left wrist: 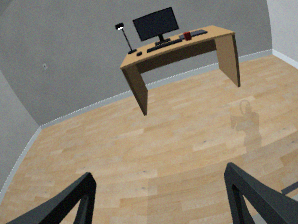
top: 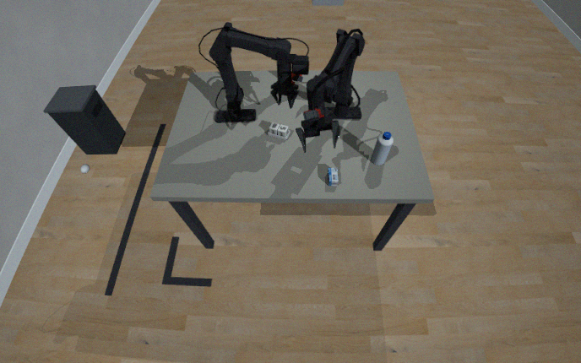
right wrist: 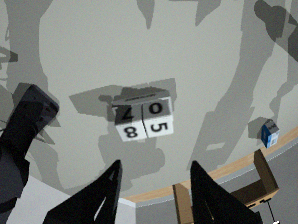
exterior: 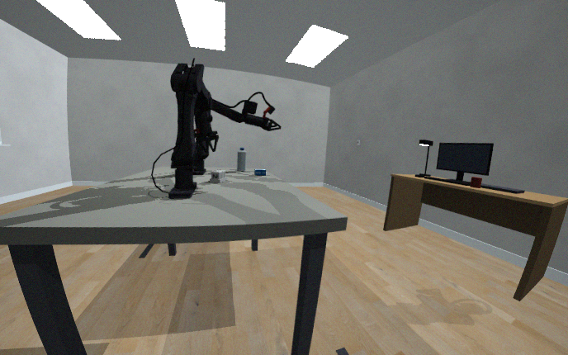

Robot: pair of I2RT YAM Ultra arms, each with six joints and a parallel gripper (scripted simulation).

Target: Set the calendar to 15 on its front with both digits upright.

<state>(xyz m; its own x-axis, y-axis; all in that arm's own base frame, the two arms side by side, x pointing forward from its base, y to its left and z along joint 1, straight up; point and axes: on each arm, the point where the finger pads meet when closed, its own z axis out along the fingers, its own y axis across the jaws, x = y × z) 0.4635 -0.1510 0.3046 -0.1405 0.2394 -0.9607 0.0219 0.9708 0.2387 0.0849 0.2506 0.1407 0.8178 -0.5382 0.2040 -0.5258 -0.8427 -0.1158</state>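
My right gripper is now 12 cm above the white digit cube, 5 cm to the left of it and 3 cm short of it. Also, from my right hand: white calendar tray 14 cm below, 4 cm ahead, 3 cm to the right.
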